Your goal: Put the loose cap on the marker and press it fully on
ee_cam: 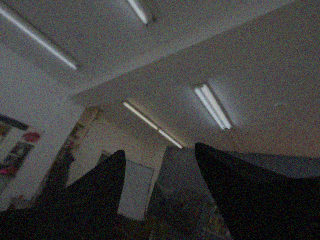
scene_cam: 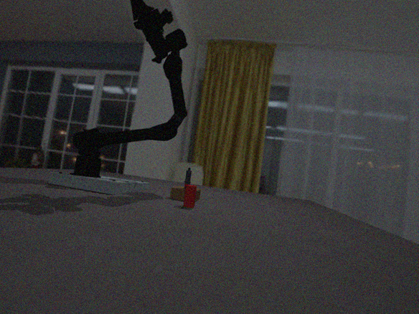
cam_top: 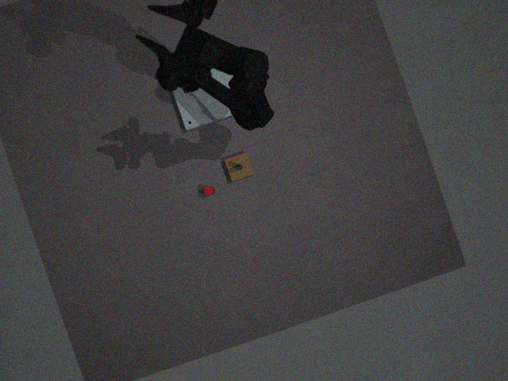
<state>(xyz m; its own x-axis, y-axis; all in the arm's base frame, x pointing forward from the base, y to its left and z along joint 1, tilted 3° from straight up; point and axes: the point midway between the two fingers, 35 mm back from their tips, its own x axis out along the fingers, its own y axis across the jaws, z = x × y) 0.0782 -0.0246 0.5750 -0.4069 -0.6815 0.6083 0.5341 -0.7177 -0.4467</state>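
Now: gripper tip 60 cm above the red cap, 29 cm short of it and 6 cm to the left of it. The rest, counted from my gripper tip: tan holder block: 61 cm below, 25 cm ahead, 5 cm to the left.
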